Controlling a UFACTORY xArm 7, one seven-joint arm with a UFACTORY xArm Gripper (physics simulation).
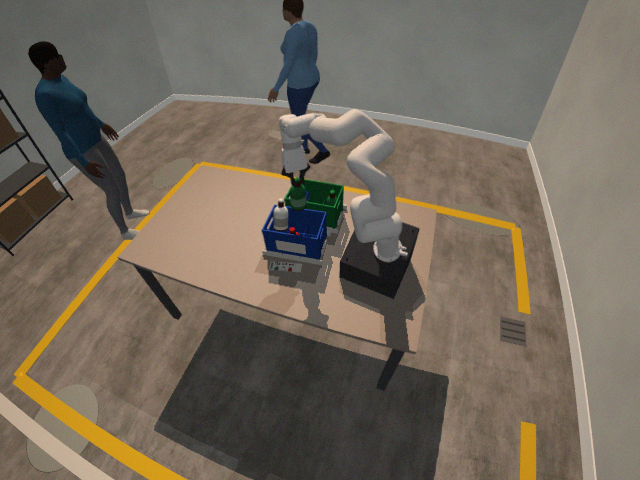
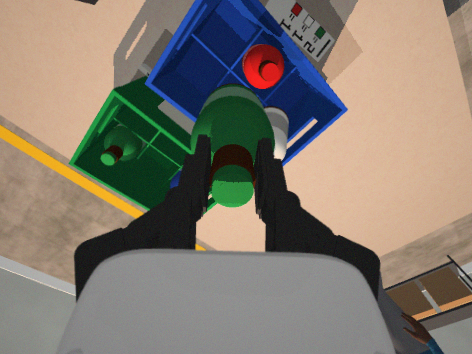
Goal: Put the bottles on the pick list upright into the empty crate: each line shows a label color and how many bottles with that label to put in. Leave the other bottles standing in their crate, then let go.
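Frame: origin at the arm's base, x ahead, y left, z up, level; centimetres.
Where they show: gripper, fingertip midpoint: [image 1: 298, 185] [image 2: 233, 152]; arm's base, origin of the base link: [image 1: 387, 248].
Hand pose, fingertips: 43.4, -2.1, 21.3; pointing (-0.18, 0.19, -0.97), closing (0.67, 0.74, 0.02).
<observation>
Each offset is from my fingertips to the top centre of the thing, as dx, dy, dz. Level surfaces: height alone.
My gripper [image 1: 297, 180] [image 2: 233, 152] is shut on the neck of a green bottle {+1.1, -0.8, +2.5} [image 1: 298, 196] [image 2: 232, 120], held upright above the back part of the blue crate [image 1: 310, 250] [image 2: 165, 82]. In that crate stand a red bottle {+2.1, +6.2, -22.4} [image 1: 292, 230] [image 2: 255, 62] and a white bottle {+12.2, -1.2, -15.1} [image 1: 280, 218] [image 2: 279, 127], partly hidden by the held one. The green crate {+2.9, -21.7, -21.2} [image 1: 336, 211] [image 2: 127, 187] holds another green bottle {-5.3, -26.9, -22.4} [image 1: 332, 198] [image 2: 122, 142] and a blue one {+11.7, -24.9, -22.4} [image 1: 307, 195] [image 2: 174, 180], mostly hidden. The pick list {+2.0, +17.1, -38.6} [image 1: 284, 266] [image 2: 305, 30] shows red 1, white 1, green 2.
Both crates stand close together on the table {dz -38.8} [image 1: 206, 217]. The arm's black base block [image 1: 367, 276] is right of them. Two people stand beyond the table, one at the left [image 1: 67, 113] and one behind the arm [image 1: 301, 56]. A shelf unit stands at far left.
</observation>
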